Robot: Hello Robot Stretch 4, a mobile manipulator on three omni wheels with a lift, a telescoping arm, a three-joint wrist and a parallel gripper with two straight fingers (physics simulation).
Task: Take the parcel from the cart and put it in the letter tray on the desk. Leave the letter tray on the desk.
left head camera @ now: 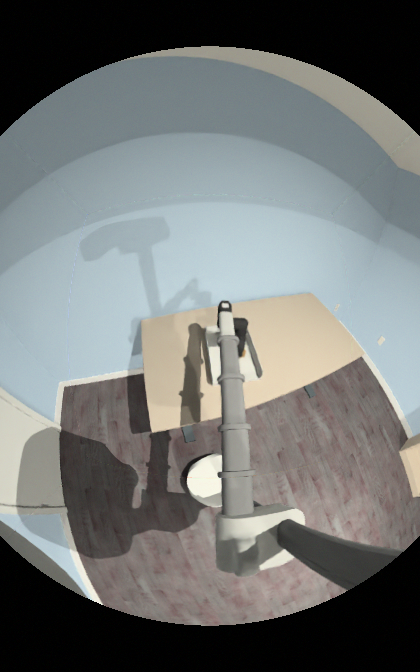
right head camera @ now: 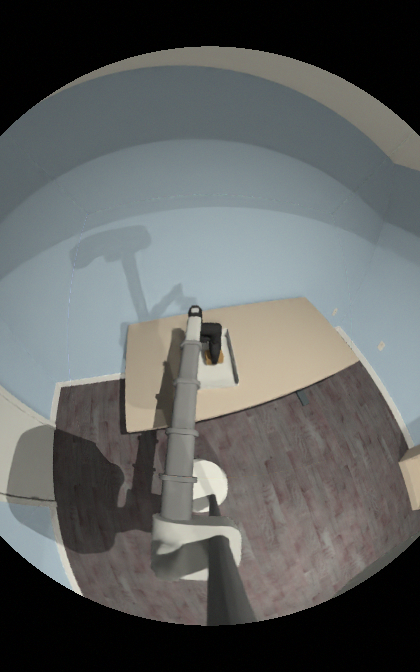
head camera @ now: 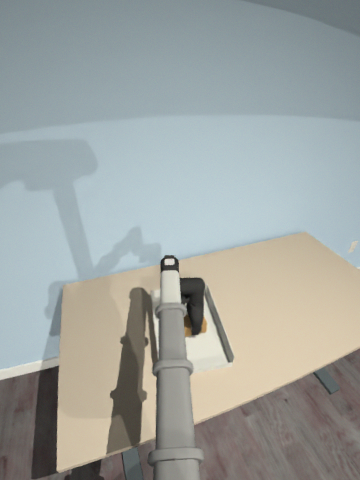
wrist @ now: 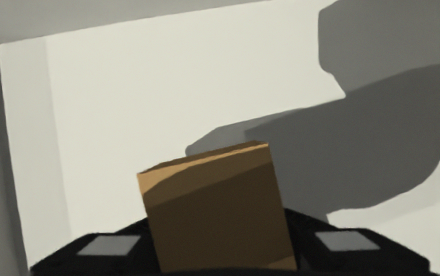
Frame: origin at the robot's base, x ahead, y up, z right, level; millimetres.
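Seen in the pictures: gripper, fingertip midpoint: (head camera: pixel 194 327) (wrist: pixel 226 226).
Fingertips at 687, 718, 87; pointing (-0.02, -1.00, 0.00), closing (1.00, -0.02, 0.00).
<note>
Pixels of each thing's top centre, then the offset from my fingertips to it, as dx, dy, dz. Level surfaces: height alone.
- brown box-shaped parcel, middle of its top: (wrist: pixel 224 256) (head camera: pixel 193 319) -1, +51, -4
- white letter tray, middle of its top: (wrist: pixel 241 202) (head camera: pixel 187 319) +8, +44, -27
- desk, its level: dy -26
The brown box-shaped parcel (head camera: pixel 203 325) (left head camera: pixel 243 353) (right head camera: pixel 220 358) (wrist: pixel 220 215) is between the two fingers of my gripper (head camera: pixel 195 331) (right head camera: pixel 215 359) (wrist: pixel 226 226), which is shut on it. The parcel is slightly turned in the wrist view. The white letter tray (head camera: pixel 210 352) (left head camera: pixel 215 367) (right head camera: pixel 222 378) (wrist: pixel 125 100) stands on the desk (head camera: pixel 280 300) (left head camera: pixel 295 340) (right head camera: pixel 285 345), under the gripper and parcel. The parcel is over the tray's inside. I cannot tell how far its underside is from the tray's floor. The arm hides part of the tray in the head views.
A blue wall (head camera: pixel 200 190) stands behind the desk. My arm (head camera: pixel 172 400) (left head camera: pixel 235 445) (right head camera: pixel 180 450) reaches across the desk's front edge. A round white disc (left head camera: pixel 204 480) (right head camera: pixel 211 485) is low by the arm. A tan box-like piece (left head camera: pixel 412 465) (right head camera: pixel 413 475) shows at the right edge.
</note>
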